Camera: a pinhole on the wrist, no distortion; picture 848 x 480 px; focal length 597.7 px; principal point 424.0 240.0 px. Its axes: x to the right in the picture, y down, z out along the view. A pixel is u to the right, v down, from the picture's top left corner.
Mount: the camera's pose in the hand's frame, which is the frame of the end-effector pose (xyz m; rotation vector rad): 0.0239 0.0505 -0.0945 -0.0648 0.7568 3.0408
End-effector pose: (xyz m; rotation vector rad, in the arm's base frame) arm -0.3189 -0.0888 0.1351 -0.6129 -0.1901 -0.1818
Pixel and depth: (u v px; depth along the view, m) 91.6 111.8 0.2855
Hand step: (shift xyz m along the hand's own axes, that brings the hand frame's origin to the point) 0.1726 0.2389 0.1354
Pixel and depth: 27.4 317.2 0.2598
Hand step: 0.1856 0.1431 0.1577
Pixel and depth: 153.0 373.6 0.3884
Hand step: 0.1835 0.1563 0.2963
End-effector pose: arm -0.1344 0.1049 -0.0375 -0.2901 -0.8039 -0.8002
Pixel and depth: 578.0 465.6 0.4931
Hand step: -0.1251 0.1168 0.4225
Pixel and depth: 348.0 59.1 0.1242
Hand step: 0.0356 0.1420 -0.0018
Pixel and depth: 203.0 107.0 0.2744
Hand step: 0.1158 0.2333 0.1233
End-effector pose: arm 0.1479 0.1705 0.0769 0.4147 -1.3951 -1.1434
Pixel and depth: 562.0 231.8 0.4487
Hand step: -0.0967 0.2659 0.2943
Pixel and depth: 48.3 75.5 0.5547
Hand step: 0.3536 0.4463 0.3381
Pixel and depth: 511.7 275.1 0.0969
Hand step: 0.0059 0.0908 -0.0069
